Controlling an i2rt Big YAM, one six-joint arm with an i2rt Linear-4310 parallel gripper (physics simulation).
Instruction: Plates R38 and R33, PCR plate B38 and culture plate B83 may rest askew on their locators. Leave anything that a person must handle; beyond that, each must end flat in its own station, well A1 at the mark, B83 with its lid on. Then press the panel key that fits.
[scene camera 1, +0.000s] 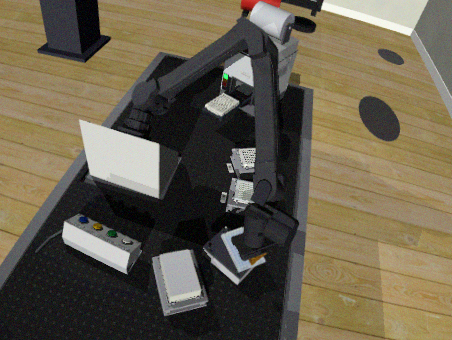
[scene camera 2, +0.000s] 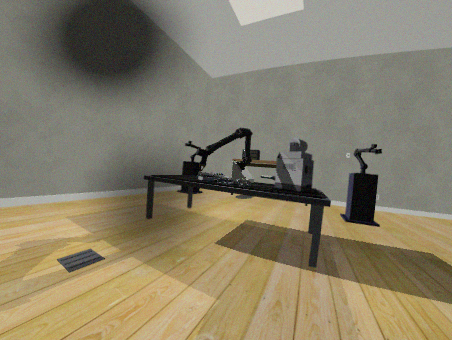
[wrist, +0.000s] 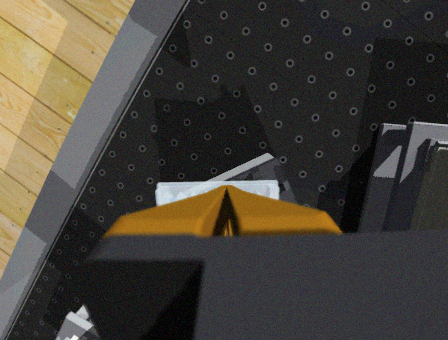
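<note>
My gripper (scene camera 1: 257, 258) (wrist: 227, 195) is shut, its orange fingers pressed together with nothing between them. It sits right over the near end of a pale blue PCR-type plate (scene camera 1: 232, 243) (wrist: 182, 191), which lies on a dark station (scene camera 1: 217, 253) at the front right of the table. A white lidded culture plate (scene camera 1: 179, 274) rests on its grey station (scene camera 1: 168, 307) to the left. Two white well plates (scene camera 1: 247, 157) (scene camera 1: 243, 191) sit on stations behind, partly hidden by the arm. Whether the fingers touch the blue plate cannot be told.
A key panel (scene camera 1: 90, 247) with blue, yellow, green and grey keys stands front left. A white slanted board (scene camera 1: 120, 158) stands behind it. Another well plate (scene camera 1: 221, 104) lies on the tray of a grey instrument (scene camera 1: 289, 54) at the back. The table edge (scene camera 1: 300, 202) is close on the right.
</note>
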